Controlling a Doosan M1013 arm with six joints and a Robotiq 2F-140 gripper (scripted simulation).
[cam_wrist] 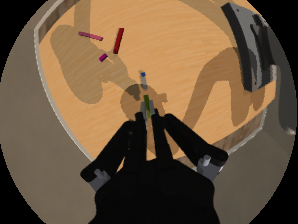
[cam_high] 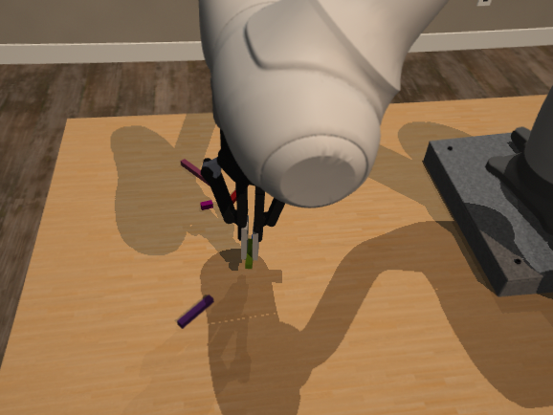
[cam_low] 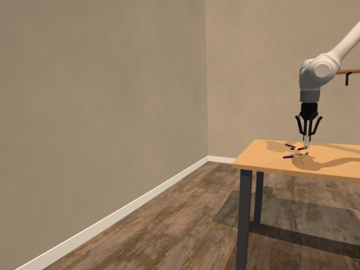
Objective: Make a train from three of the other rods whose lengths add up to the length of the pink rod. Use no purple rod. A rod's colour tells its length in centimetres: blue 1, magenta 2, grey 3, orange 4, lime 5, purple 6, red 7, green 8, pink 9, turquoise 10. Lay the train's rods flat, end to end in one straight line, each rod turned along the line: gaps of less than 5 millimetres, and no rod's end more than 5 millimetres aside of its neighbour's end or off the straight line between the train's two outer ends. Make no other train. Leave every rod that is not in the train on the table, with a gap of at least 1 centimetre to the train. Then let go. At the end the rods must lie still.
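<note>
My hand is 80 mm above the grey rod, 40 mm to the left of it and 20 mm past it. Round my hand: lime rod 30 mm below; then purple rod 90 mm ahead, 80 mm below, 50 mm to the left; then blue rod 80 mm below, 60 mm to the right, 30 mm behind.
</note>
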